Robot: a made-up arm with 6 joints. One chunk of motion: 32 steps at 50 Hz.
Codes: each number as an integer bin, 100 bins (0 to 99) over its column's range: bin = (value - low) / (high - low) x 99, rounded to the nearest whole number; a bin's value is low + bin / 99 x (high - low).
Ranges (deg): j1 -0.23..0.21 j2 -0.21..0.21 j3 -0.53..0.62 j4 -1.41..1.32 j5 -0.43..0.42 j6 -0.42..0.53
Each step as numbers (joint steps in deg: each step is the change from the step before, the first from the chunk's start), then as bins.
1 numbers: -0.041 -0.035 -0.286 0.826 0.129 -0.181
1 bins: 43 41 21 81 65 25
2 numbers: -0.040 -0.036 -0.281 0.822 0.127 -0.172
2 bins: 43 41 21 81 65 26
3 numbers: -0.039 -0.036 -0.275 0.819 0.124 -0.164
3 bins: 43 41 22 81 65 27
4 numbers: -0.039 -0.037 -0.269 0.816 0.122 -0.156
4 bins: 43 41 22 81 64 28
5 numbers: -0.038 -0.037 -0.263 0.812 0.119 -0.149
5 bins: 43 41 23 81 64 28
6 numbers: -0.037 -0.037 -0.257 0.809 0.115 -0.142
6 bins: 43 41 24 80 63 29
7 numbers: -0.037 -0.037 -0.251 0.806 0.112 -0.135
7 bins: 43 41 24 80 63 30
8 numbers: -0.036 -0.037 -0.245 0.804 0.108 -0.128
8 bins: 44 41 25 80 63 30
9 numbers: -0.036 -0.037 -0.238 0.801 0.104 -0.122
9 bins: 44 41 25 80 62 31
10 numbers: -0.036 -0.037 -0.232 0.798 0.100 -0.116
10 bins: 44 41 26 80 62 32
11 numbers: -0.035 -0.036 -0.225 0.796 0.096 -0.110
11 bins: 44 41 26 80 61 32
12 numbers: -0.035 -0.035 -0.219 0.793 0.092 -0.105
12 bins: 44 41 27 80 61 33
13 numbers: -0.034 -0.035 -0.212 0.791 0.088 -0.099
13 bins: 44 41 27 80 60 33
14 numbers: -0.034 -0.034 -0.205 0.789 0.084 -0.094
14 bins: 44 41 28 80 60 34
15 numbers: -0.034 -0.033 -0.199 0.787 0.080 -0.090
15 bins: 44 42 28 80 59 34
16 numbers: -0.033 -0.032 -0.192 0.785 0.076 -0.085
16 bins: 44 42 29 80 59 35
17 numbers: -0.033 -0.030 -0.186 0.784 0.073 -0.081
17 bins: 44 42 30 80 59 35
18 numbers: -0.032 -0.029 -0.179 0.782 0.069 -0.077
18 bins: 45 43 30 79 58 36
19 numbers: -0.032 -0.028 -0.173 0.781 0.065 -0.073
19 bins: 45 43 31 79 58 36
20 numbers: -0.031 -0.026 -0.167 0.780 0.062 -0.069
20 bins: 45 43 31 79 57 37
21 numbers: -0.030 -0.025 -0.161 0.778 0.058 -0.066
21 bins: 45 44 32 79 57 37
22 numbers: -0.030 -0.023 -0.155 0.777 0.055 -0.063
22 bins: 45 44 32 79 56 37
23 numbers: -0.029 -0.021 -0.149 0.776 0.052 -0.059
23 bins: 45 45 33 79 56 38
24 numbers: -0.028 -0.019 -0.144 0.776 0.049 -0.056
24 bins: 45 45 33 79 56 38
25 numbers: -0.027 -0.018 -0.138 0.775 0.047 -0.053
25 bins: 46 45 34 79 56 38
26 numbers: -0.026 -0.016 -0.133 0.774 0.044 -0.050
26 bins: 46 46 34 79 55 39
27 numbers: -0.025 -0.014 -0.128 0.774 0.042 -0.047
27 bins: 46 46 35 79 55 39
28 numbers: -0.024 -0.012 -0.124 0.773 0.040 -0.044
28 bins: 46 47 35 79 55 39
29 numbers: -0.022 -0.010 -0.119 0.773 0.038 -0.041
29 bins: 47 47 35 79 55 39
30 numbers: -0.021 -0.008 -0.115 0.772 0.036 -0.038
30 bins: 47 48 36 79 54 40
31 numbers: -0.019 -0.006 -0.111 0.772 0.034 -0.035
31 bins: 47 48 36 79 54 40
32 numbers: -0.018 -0.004 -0.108 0.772 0.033 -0.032
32 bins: 48 49 36 79 54 40
